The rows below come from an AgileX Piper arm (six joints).
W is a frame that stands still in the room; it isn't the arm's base.
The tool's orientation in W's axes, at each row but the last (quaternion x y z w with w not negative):
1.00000 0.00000 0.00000 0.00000
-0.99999 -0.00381 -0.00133 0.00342
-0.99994 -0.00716 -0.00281 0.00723
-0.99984 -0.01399 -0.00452 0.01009
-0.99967 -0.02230 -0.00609 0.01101
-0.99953 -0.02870 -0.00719 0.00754
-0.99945 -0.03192 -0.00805 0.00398
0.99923 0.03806 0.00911 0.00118
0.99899 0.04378 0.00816 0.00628
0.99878 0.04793 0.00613 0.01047
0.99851 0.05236 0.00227 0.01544
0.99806 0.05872 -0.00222 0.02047
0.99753 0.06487 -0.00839 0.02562
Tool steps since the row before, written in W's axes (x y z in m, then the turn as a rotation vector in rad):
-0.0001 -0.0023 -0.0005 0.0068 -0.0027 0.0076
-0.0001 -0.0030 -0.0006 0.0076 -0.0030 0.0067
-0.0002 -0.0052 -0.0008 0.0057 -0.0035 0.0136
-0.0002 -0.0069 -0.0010 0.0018 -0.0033 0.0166
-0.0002 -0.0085 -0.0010 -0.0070 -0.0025 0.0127
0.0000 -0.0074 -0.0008 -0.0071 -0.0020 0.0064
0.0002 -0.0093 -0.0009 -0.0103 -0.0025 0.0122
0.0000 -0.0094 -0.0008 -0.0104 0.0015 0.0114
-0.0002 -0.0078 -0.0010 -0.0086 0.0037 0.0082
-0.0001 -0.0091 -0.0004 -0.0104 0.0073 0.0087
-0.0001 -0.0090 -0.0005 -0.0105 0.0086 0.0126
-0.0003 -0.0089 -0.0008 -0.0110 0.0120 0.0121
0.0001 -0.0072 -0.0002 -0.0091 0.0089 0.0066
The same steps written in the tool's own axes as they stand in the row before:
-0.0001 0.0023 0.0005 0.0068 0.0027 -0.0076
-0.0001 0.0030 0.0006 0.0076 0.0030 -0.0067
-0.0003 0.0052 0.0007 0.0057 0.0034 -0.0136
-0.0004 0.0069 0.0009 0.0019 0.0030 -0.0166
-0.0006 0.0085 0.0008 -0.0069 0.0019 -0.0128
-0.0004 0.0074 0.0007 -0.0071 0.0015 -0.0065
-0.0004 0.0093 0.0008 -0.0102 0.0017 -0.0124
-0.0007 0.0094 0.0008 -0.0100 -0.0023 -0.0116
-0.0009 0.0077 0.0011 -0.0081 -0.0043 -0.0084
-0.0010 0.0090 0.0006 -0.0096 -0.0081 -0.0090
-0.0010 0.0089 0.0008 -0.0095 -0.0093 -0.0129
-0.0013 0.0088 0.0012 -0.0096 -0.0127 -0.0126
-0.0008 0.0071 0.0006 -0.0080 -0.0097 -0.0069

